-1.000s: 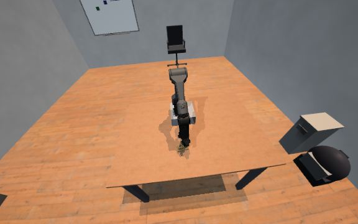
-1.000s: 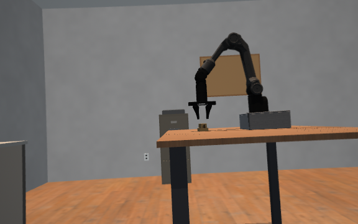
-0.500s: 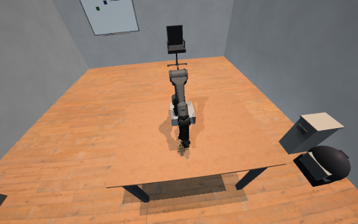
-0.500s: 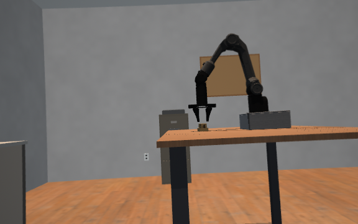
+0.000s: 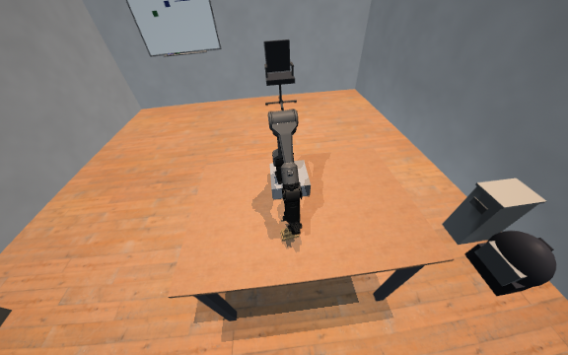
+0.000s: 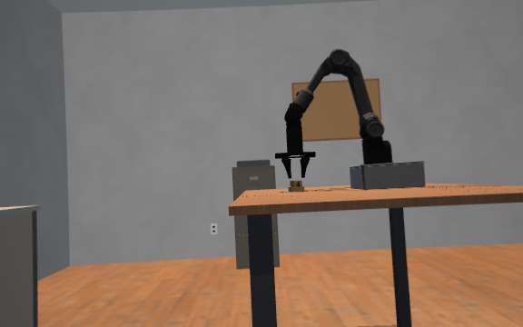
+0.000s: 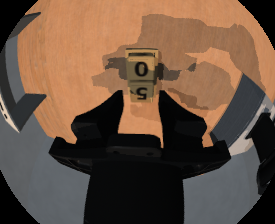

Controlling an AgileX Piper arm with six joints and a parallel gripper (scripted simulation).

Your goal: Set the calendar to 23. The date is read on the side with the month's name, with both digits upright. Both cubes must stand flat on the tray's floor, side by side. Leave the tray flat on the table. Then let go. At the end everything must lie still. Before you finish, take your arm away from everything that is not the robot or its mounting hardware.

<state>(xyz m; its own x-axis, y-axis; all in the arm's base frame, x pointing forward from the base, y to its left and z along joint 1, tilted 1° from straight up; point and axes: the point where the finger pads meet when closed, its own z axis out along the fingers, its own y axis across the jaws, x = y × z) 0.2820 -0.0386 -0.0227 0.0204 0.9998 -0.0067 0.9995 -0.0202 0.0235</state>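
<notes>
My gripper is now 2 cm to the left of the tan calendar tray and 4 cm above it. The rest, counted from my hand: tan calendar cube: 3 cm to the right, 3 cm below.
</notes>
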